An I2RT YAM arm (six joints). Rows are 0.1 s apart.
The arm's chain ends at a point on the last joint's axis. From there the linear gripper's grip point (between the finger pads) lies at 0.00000 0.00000 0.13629 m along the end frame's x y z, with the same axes.
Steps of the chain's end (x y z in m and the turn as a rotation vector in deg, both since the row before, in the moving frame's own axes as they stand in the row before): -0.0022, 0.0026, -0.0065, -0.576, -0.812, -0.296; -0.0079, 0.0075, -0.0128, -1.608, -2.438, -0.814; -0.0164, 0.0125, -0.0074, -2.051, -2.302, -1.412; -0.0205, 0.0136, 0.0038, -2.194, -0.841, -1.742; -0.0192, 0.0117, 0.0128, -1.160, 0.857, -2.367; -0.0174, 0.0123, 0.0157, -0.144, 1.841, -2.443; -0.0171, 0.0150, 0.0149, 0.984, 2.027, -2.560
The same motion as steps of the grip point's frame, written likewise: -0.0041, 0.0040, -0.0065, -0.576, -0.812, -0.296; -0.0137, 0.0114, -0.0130, -1.608, -2.438, -0.814; -0.0218, 0.0174, -0.0076, -2.051, -2.302, -1.412; -0.0224, 0.0188, 0.0037, -2.194, -0.841, -1.742; -0.0171, 0.0144, 0.0128, -1.160, 0.857, -2.367; -0.0130, 0.0125, 0.0156, -0.144, 1.841, -2.443; -0.0123, 0.0126, 0.0148, 0.984, 2.027, -2.560
